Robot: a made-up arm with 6 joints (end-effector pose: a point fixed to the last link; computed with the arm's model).
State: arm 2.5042 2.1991 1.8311 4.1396 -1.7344 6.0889
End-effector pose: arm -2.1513 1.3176 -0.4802 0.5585 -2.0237 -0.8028
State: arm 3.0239 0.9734 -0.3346 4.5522 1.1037 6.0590
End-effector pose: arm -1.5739 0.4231 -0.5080 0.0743 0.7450 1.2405
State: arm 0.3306 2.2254 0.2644 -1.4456 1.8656 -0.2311
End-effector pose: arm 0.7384 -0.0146 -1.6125 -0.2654 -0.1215 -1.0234
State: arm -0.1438 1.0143 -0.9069 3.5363 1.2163 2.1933
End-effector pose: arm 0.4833 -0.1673 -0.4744 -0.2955 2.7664 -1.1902
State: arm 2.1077 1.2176 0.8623 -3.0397 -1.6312 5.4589
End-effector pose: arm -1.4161 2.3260 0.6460 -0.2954 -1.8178 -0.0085
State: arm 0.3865 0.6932 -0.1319 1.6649 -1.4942 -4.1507
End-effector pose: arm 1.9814 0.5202 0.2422 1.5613 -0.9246 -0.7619
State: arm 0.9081 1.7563 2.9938 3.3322 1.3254 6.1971
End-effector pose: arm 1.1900 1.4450 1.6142 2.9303 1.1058 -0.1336
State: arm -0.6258 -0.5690 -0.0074 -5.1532 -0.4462 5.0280
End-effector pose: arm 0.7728 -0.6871 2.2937 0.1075 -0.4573 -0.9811
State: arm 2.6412 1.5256 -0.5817 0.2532 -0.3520 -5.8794
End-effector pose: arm -0.3830 0.2357 -1.0623 2.5321 -0.2264 -1.0339
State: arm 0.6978 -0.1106 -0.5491 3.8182 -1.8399 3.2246
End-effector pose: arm 1.0492 1.0901 1.1821 0.1253 -1.4988 1.1786
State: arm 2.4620 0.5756 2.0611 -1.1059 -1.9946 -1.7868
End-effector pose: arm -0.8172 0.3806 2.6572 -0.9508 2.2338 1.8438
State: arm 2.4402 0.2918 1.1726 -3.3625 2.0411 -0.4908
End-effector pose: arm -1.1378 0.8928 2.4106 0.7437 1.8452 -0.9686
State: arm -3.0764 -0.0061 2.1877 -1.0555 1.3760 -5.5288
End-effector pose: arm 0.8910 0.2866 2.5483 2.4537 1.5297 0.0105
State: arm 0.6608 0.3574 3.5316 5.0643 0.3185 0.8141
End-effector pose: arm -0.8466 -0.7575 1.1742 -1.2514 2.4893 -0.4505
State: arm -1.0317 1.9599 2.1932 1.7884 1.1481 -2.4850
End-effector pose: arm 1.6000 -2.2116 0.4439 0.6067 0.1170 0.0440
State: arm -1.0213 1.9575 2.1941 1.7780 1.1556 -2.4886
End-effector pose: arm 1.6226 -2.1917 0.4531 0.6118 0.1153 0.0657
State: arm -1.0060 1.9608 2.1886 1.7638 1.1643 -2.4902
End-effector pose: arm 1.6572 -2.1656 0.4392 0.6269 0.1188 0.0939
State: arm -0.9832 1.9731 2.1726 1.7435 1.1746 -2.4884
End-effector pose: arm 1.7098 -2.1292 0.3881 0.6580 0.1305 0.1316
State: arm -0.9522 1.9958 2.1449 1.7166 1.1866 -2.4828
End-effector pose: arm 1.7798 -2.0781 0.2944 0.7071 0.1514 0.1786
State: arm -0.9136 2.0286 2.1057 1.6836 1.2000 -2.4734
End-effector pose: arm 1.8614 -2.0076 0.1587 0.7733 0.1817 0.2327
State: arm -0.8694 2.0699 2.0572 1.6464 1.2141 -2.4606
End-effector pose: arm 1.9443 -1.9152 -0.0118 0.8530 0.2202 0.2892
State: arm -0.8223 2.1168 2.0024 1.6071 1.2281 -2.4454
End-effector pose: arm 2.0167 -1.8020 -0.2049 0.9410 0.2647 0.3432
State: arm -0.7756 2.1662 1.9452 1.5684 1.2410 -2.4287
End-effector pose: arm 2.0686 -1.6747 -0.4057 1.0307 0.3125 0.3895
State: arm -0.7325 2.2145 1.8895 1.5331 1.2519 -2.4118
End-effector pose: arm 2.0954 -1.5439 -0.5985 1.1159 0.3604 0.4247
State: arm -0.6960 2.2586 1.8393 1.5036 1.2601 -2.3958
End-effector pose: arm 2.0984 -1.4227 -0.7698 1.1906 0.4052 0.4474
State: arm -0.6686 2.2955 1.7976 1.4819 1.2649 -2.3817
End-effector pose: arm 2.0842 -1.3233 -0.9095 1.2499 0.4434 0.4578
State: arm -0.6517 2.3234 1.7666 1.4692 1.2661 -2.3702
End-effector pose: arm 2.0614 -1.2539 -1.0127 1.2913 0.4728 0.4579
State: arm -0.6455 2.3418 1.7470 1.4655 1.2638 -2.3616
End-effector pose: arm 2.0376 -1.2177 -1.0795 1.3145 0.4922 0.4500
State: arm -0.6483 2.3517 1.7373 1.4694 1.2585 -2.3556
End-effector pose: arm 2.0168 -1.2107 -1.1156 1.3222 0.5025 0.4366
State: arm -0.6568 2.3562 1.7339 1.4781 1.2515 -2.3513
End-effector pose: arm 1.9989 -1.2224 -1.1327 1.3201 0.5070 0.4201
